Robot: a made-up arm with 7 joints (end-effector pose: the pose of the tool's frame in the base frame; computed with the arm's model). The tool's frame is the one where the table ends.
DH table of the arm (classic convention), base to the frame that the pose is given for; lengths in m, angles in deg. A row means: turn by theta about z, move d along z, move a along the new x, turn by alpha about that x. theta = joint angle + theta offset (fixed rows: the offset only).
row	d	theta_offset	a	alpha
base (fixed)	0	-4.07	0	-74.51
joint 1	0.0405	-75.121	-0.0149	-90
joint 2	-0.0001	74	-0.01	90
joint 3	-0.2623	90	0.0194	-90
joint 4	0.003	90	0.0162	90
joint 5	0.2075	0	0	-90
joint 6	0	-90	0.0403	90
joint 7	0	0	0	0
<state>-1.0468 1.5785 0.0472 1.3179 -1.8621 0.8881 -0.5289</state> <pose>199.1 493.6 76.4 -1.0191 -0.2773 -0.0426</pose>
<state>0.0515 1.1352 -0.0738 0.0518 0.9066 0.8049 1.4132</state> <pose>203.3 333.5 -186.2 2.3167 -0.8621 1.1602</pose>
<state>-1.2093 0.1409 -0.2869 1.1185 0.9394 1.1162 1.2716</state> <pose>456.1 16.4 -209.2 1.8836 -0.1259 1.3356</pose>
Working (the frame after each row of the table, in the pose's form):
after base (fixed): 0.0 0.0 0.0 -1.2999 0.0462 -0.0607
after joint 1: 15.0 40.4 2.5 -0.9319 0.4345 -2.9523
after joint 2: 16.8 50.1 4.3 0.8284 -0.6845 -1.6962
after joint 3: 237.4 30.5 -137.6 -1.1904 -0.3006 -1.0917
after joint 4: 237.0 40.4 -150.7 0.6136 1.6939 0.1102
after joint 5: 431.7 -13.6 -197.9 0.0618 0.3253 1.3133
after joint 6: 456.1 16.4 -209.2 1.4368 0.9191 0.4250

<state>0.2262 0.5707 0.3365 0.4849 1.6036 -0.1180 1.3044</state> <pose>46.0 336.9 -347.8 2.1414 -0.4227 0.2393</pose>
Working (the frame after each row of the table, in the pose's form):
after base (fixed): 0.0 0.0 0.0 -1.2999 0.0462 -0.0607
after joint 1: -3.9 42.9 -1.9 -2.5038 0.2951 -1.5258
after joint 2: -2.1 51.4 3.2 0.0754 0.8219 -1.5645
after joint 3: -92.2 197.9 -195.8 -0.9044 0.0889 0.4459
after joint 4: -105.2 205.3 -202.6 0.1517 2.3238 0.8656
after joint 5: 21.2 318.7 -321.8 1.1941 0.1957 1.7945
after joint 6: 46.0 336.9 -347.8 1.9894 0.9790 -0.4994

